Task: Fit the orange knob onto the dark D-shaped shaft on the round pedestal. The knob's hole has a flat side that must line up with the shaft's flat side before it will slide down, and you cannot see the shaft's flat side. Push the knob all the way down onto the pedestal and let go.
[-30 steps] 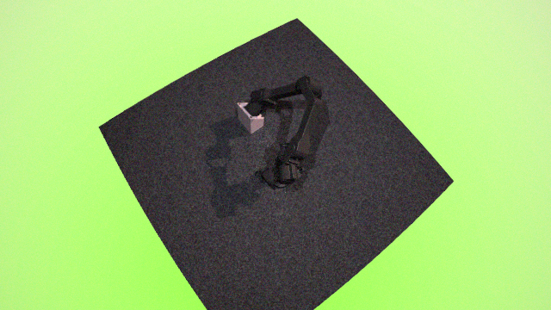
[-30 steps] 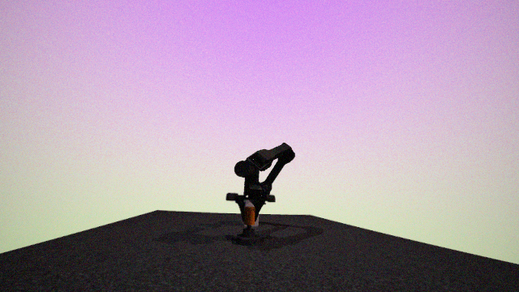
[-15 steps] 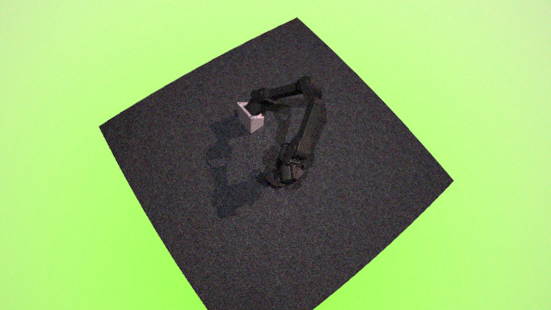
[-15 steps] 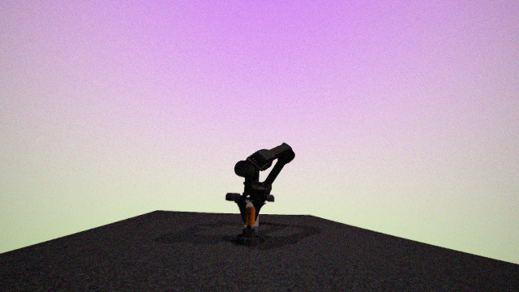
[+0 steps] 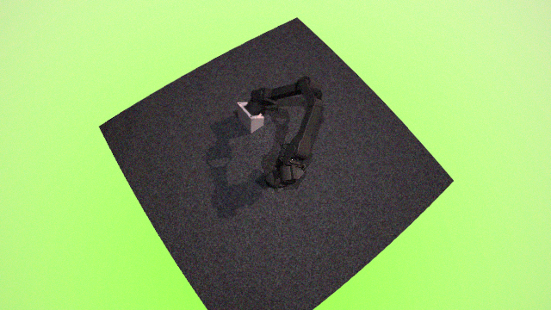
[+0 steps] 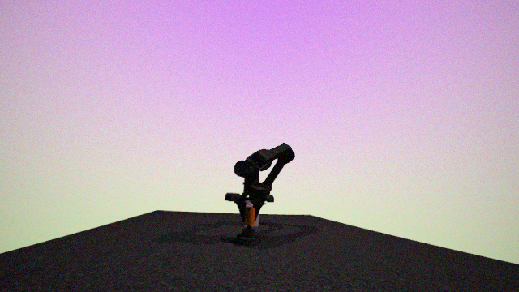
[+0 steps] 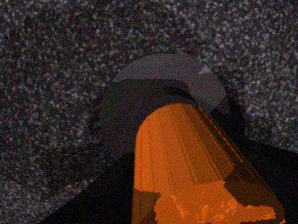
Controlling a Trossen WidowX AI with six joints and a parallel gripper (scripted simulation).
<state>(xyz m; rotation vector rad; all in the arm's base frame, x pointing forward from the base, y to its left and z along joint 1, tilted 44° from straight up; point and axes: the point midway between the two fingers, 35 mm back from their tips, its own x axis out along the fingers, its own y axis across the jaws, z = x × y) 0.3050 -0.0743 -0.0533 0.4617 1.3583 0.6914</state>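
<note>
My gripper tip is 4 cm above the round pedestal. The rest, counted from my gripper tip: orange knob 2 cm above.
</note>
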